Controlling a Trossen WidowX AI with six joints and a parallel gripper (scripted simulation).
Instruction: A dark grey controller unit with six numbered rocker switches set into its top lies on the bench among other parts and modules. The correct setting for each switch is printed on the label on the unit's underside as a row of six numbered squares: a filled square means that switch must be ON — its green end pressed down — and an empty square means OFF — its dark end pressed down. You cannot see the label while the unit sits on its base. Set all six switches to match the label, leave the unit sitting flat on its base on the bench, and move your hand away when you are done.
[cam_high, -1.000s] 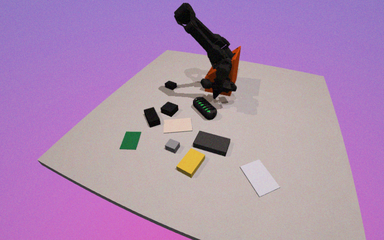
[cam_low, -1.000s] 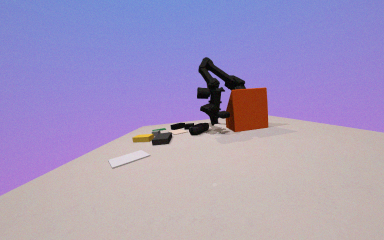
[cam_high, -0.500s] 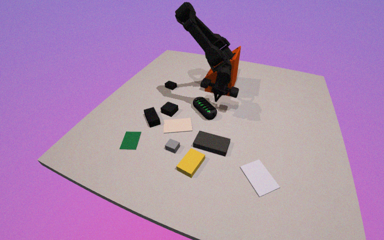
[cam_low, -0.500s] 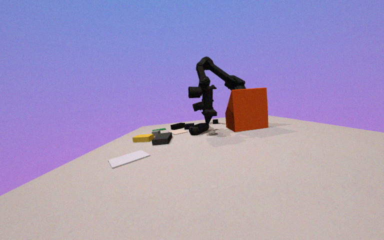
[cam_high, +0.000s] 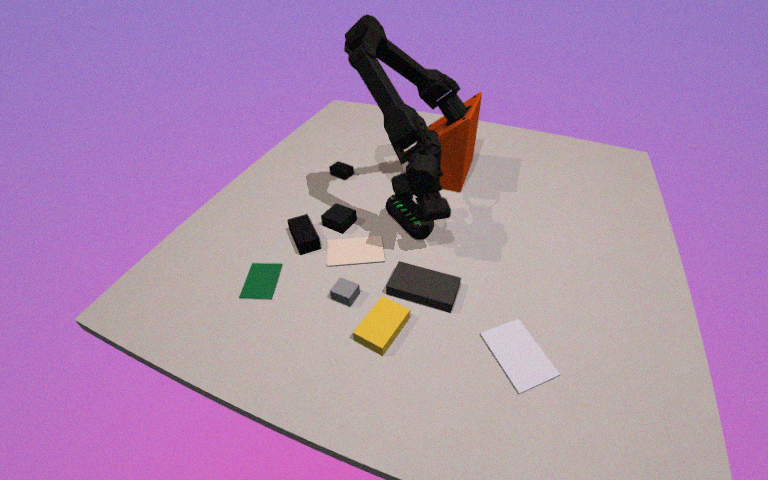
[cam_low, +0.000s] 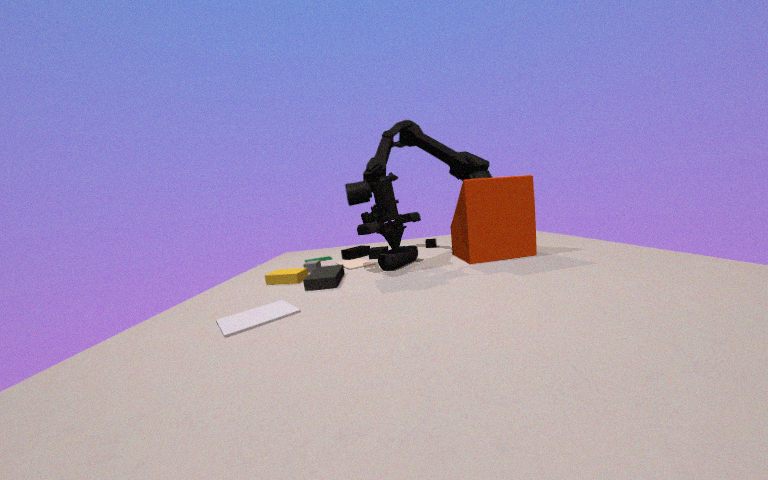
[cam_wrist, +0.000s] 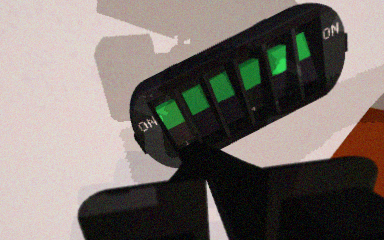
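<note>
Right now my gripper tip is 160 mm short of the beige card, 110 mm to the left of it and 50 mm above it. The rest, counted from my gripper tip: grey cube: 280 mm ahead, 60 mm to the right, 30 mm below; then yellow block: 320 mm ahead, 60 mm to the left, 30 mm below; then dark grey box: 190 mm ahead, 80 mm to the left, 30 mm below.
</note>
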